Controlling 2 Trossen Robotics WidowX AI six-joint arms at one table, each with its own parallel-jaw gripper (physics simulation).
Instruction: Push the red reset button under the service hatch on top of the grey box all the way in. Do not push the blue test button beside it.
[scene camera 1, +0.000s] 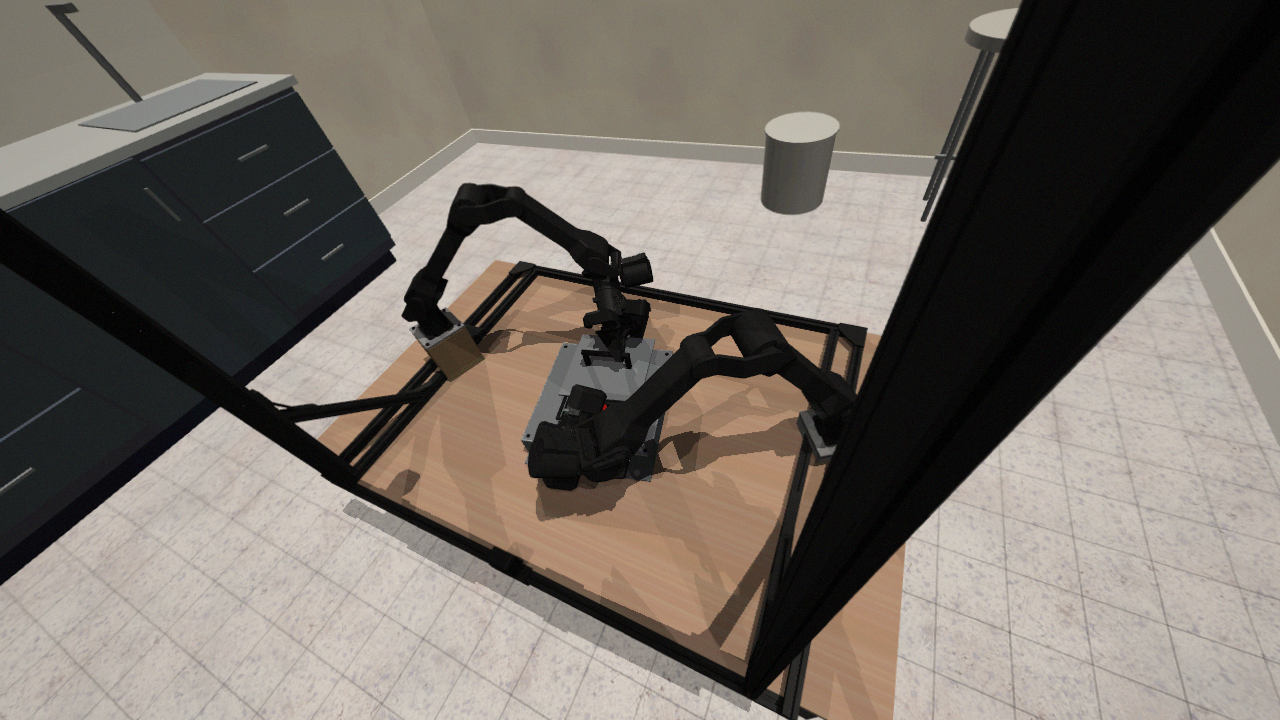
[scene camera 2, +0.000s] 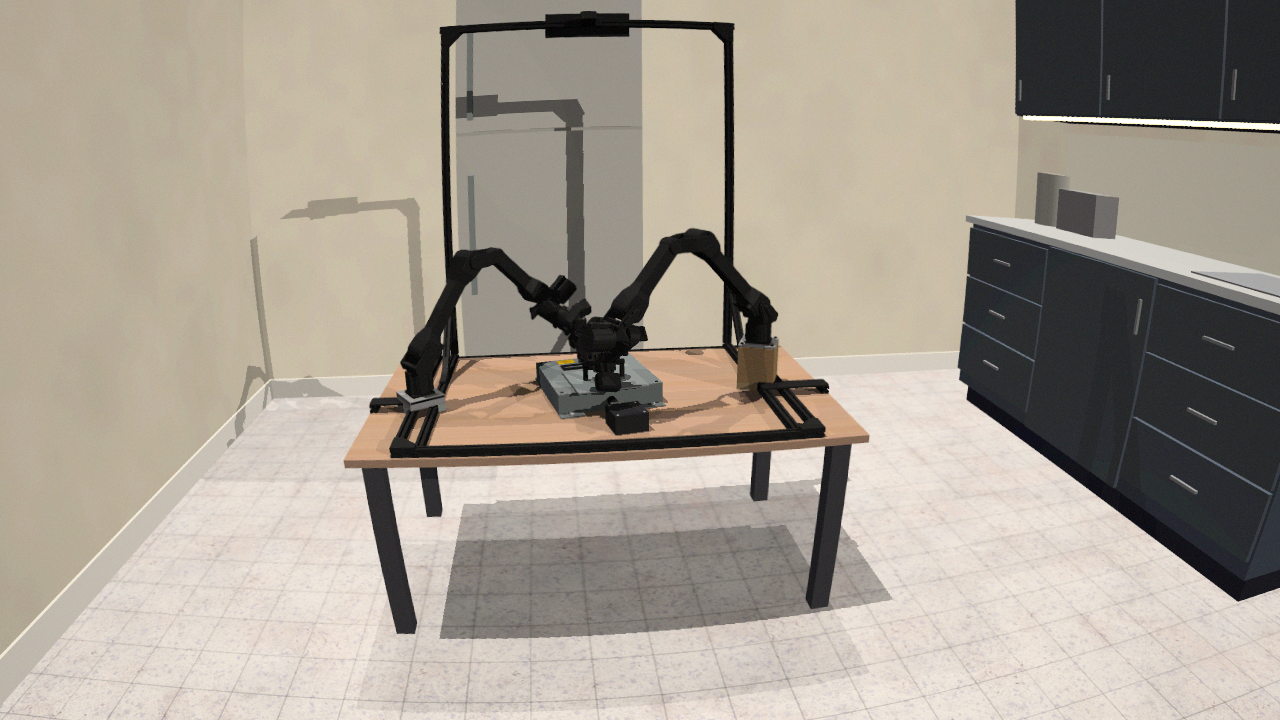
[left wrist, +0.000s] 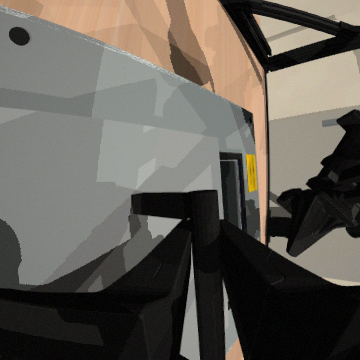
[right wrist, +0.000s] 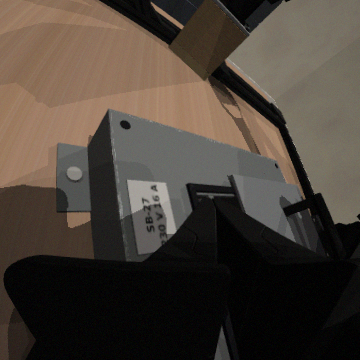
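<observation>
The grey box (scene camera 1: 547, 394) (scene camera 2: 574, 395) (left wrist: 45, 60) (right wrist: 165, 145) lies on the table. Its hatch cover (left wrist: 55, 150) (right wrist: 267, 195) is slid aside, and part of a black-framed opening (left wrist: 231, 195) (right wrist: 207, 190) shows. My left gripper (scene camera 1: 617, 351) (left wrist: 202, 227) is shut on the cover's black handle (left wrist: 160, 204) (right wrist: 299, 207). My right gripper (right wrist: 209, 206) (left wrist: 289, 254) is shut and empty. Its tips overlap the opening in the right wrist view; whether they touch a button is hidden. A small red spot, the red button (scene camera 1: 605, 407), shows beside the right arm in scene camera 1. The blue button does not show.
A white label (right wrist: 150, 215) and a yellow label (left wrist: 251, 172) (scene camera 2: 565, 362) are on the box. A side tab with a bolt (right wrist: 74, 174) sticks out of it. Both arms reach low over the box, close together. Black frame rails (scene camera 1: 429, 528) (scene camera 2: 590, 445) edge the wooden table (scene camera 1: 483, 483) (scene camera 2: 501, 429).
</observation>
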